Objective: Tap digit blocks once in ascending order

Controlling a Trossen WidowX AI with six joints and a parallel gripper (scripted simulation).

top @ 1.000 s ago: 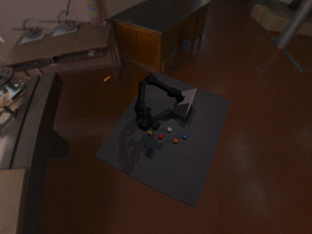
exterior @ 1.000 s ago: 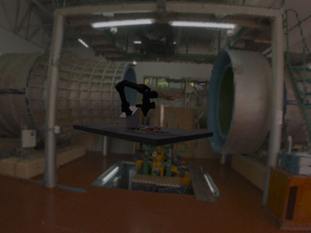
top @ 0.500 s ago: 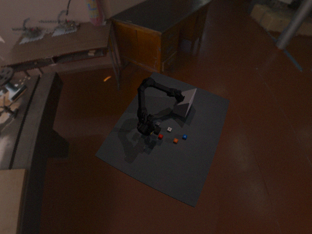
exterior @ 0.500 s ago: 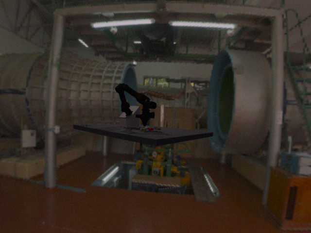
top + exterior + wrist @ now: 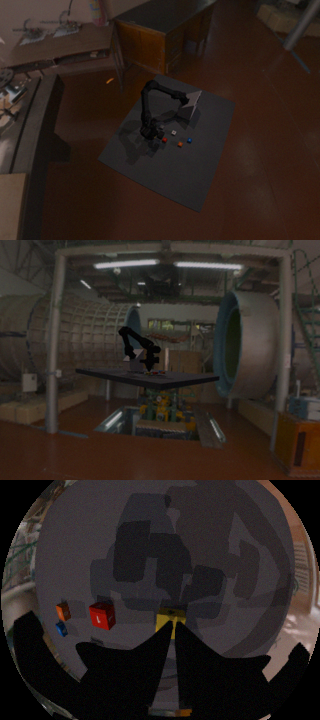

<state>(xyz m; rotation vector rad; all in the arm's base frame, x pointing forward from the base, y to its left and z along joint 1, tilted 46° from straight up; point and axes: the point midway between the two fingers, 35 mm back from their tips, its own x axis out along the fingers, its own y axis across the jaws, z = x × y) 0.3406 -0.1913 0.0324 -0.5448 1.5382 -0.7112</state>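
The yellow block is 1 cm behind my gripper tip and 2 cm below it. The rest, counted from my gripper tip: grey block (12 cm behind, 3 cm to the left, 2 cm below); white block (10 cm behind, 15 cm to the left, 2 cm below); red block (1 cm behind, 10 cm to the left, 2 cm below).
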